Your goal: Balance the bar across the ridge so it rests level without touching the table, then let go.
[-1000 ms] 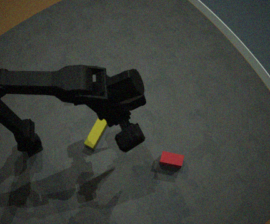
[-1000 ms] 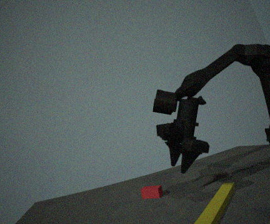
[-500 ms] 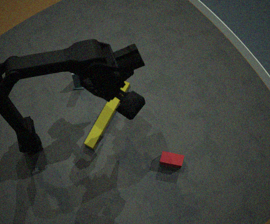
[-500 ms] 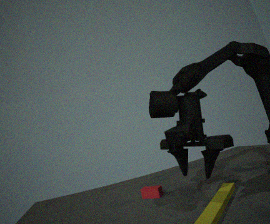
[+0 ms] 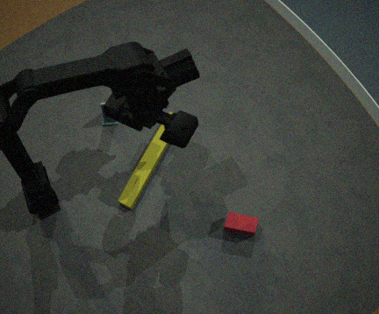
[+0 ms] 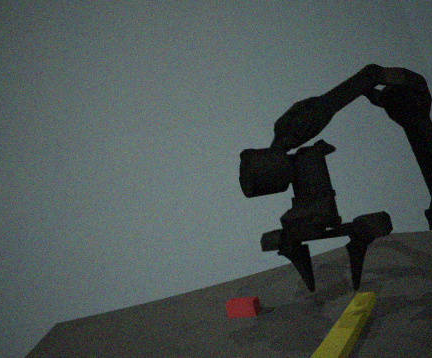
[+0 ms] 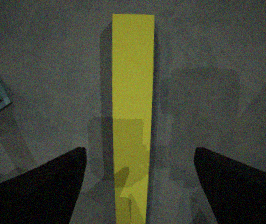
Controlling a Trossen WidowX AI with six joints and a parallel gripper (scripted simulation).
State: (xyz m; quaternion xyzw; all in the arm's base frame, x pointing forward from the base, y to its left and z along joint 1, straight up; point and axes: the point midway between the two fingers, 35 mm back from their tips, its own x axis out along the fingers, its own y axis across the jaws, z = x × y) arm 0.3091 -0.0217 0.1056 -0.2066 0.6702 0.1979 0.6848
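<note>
The yellow bar is 30 mm behind my gripper tip, 10 mm to the right of it and 60 mm below it. Round my gripper tip: red block: 60 mm ahead, 240 mm to the right, 50 mm below.
</note>
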